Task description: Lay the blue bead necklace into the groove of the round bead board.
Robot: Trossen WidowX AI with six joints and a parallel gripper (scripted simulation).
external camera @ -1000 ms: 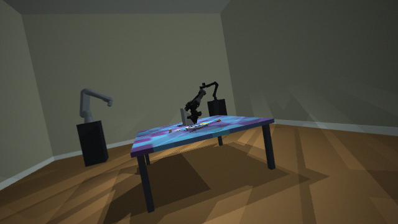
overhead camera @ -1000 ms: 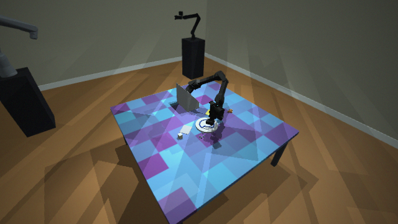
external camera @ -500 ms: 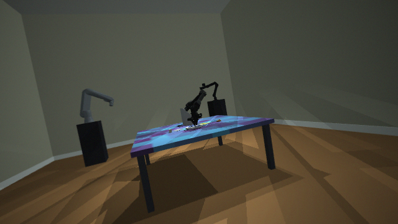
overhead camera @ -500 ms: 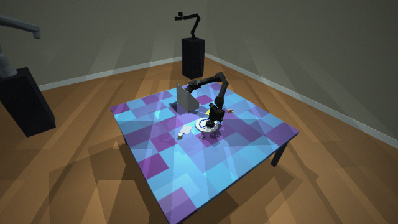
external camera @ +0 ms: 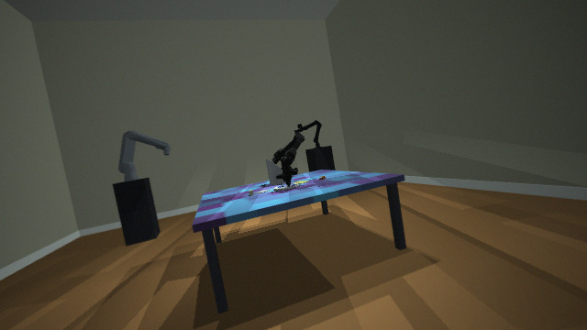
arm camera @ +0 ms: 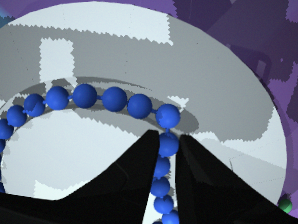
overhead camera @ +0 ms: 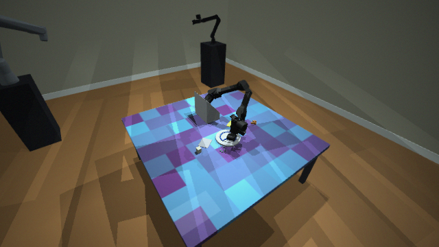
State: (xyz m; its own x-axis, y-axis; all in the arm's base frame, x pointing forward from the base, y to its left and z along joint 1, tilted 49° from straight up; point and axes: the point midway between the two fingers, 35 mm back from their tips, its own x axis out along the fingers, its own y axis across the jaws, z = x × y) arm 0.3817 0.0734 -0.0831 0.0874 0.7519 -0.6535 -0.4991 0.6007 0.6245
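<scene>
The round white bead board lies 6 cm behind my gripper tip and 1 cm below it. Round my gripper tip: cream cube (7 cm behind, 28 cm to the right); then yellow patch (16 cm behind, 16 cm to the left, 1 cm below); then flat grey square (12 cm behind, 18 cm to the right, 1 cm below).
</scene>
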